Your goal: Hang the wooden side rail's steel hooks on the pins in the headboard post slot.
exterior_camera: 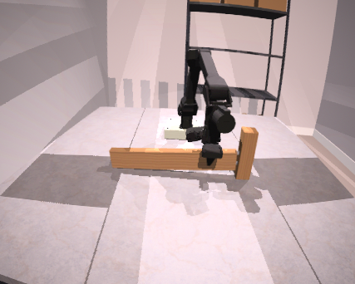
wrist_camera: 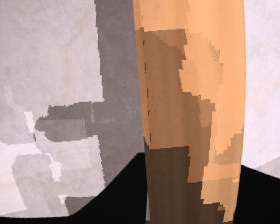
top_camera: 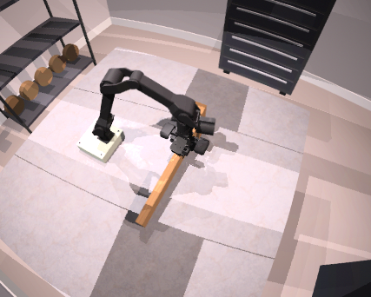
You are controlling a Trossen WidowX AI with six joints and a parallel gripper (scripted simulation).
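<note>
My gripper tip is now 12 cm to the right of the headboard post and 4 cm below it.
</note>
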